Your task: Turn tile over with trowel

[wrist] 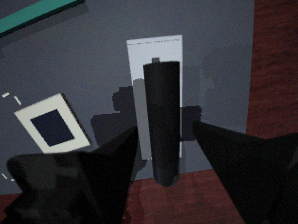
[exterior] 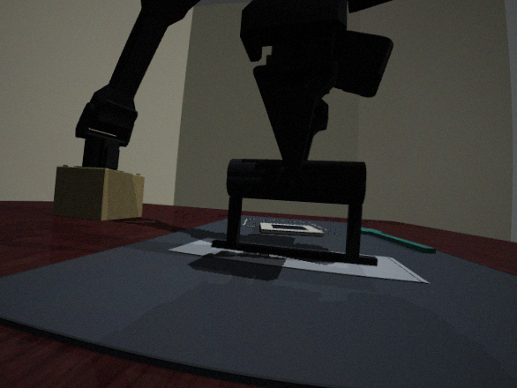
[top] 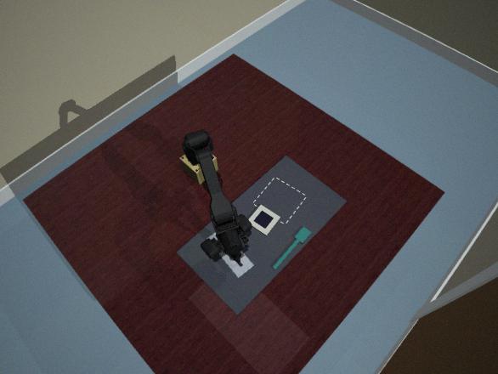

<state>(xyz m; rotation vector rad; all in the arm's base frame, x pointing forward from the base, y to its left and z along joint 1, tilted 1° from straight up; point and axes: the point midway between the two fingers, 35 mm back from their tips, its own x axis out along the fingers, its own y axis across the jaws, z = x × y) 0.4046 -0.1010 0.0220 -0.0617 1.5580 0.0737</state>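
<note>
Now: gripper tip 2 cm short of the trowel and 4 cm above it. From my gripper tip the other things lie so: grey mat: 1 cm behind, 17 cm to the left, 9 cm below; tile: 4 cm behind, 19 cm to the left, 7 cm below; teal flat tool: 12 cm ahead, 22 cm to the left, 7 cm below.
</note>
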